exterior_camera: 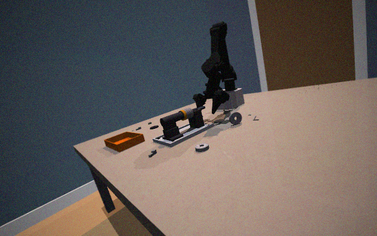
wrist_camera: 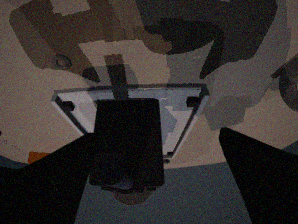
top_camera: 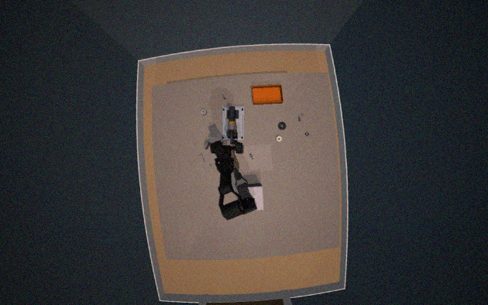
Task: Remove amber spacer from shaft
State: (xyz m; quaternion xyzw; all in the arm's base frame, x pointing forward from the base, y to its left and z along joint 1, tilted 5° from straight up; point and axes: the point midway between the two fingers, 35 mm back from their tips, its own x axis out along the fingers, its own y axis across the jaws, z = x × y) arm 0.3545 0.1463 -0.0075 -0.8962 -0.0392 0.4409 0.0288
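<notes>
Now: gripper tip 9 cm short of the grey spacer, 2 cm to the left of it and 3 cm below it. The rest, counted from my gripper tip: amber spacer (11 cm ahead, 2 cm to the right, 3 cm above); orange tray (33 cm ahead, 25 cm to the right, 4 cm below).
</notes>
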